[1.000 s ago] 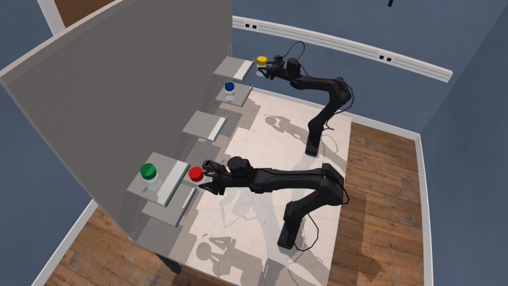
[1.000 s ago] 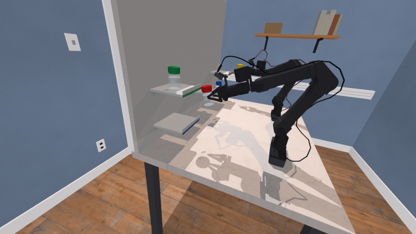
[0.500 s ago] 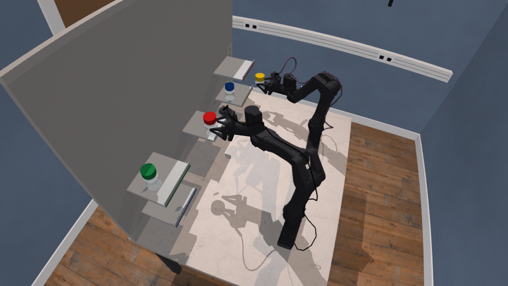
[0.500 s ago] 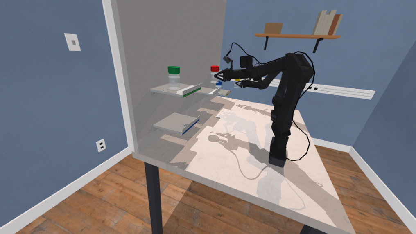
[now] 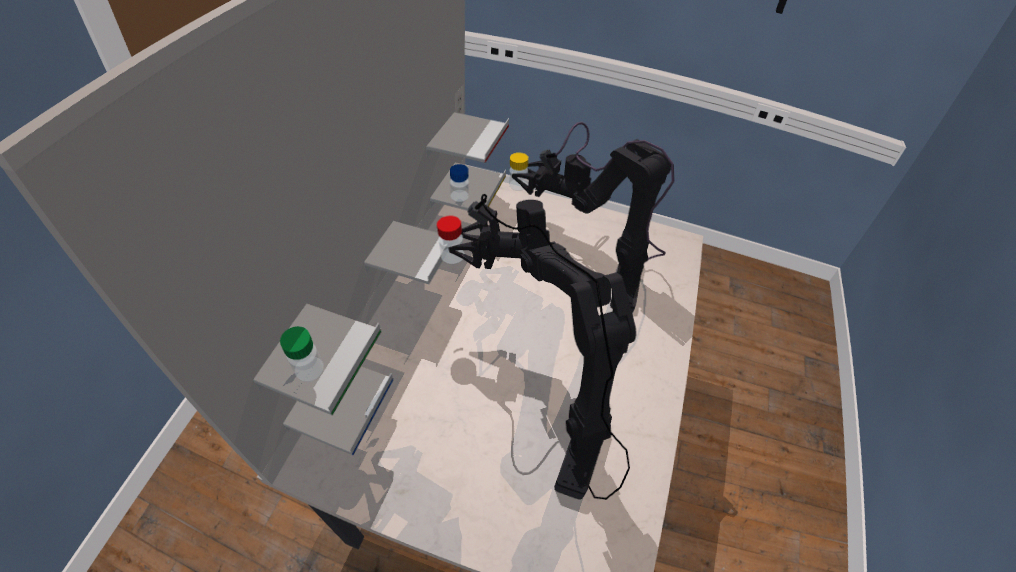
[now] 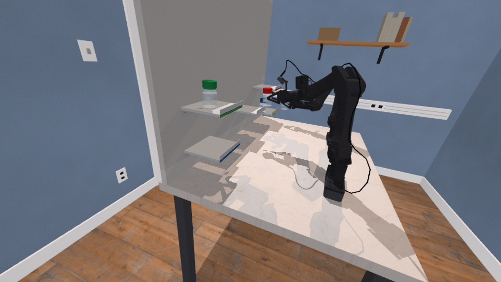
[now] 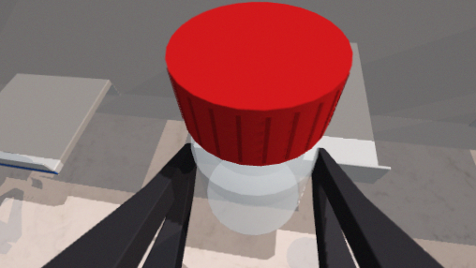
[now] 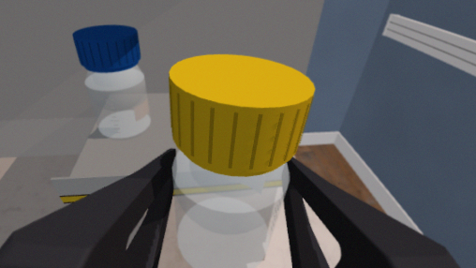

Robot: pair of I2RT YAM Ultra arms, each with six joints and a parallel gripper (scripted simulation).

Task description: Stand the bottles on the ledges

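Right now my right hand is 160 mm short of the blue-capped bottle, 90 mm to the right of it and 30 mm above it. Round my right hand: grey wall panel 250 mm ahead, 440 mm to the left, 260 mm above; then yellow-capped bottle 10 mm below; then red-capped bottle 30 mm ahead, 450 mm to the left, 100 mm above.
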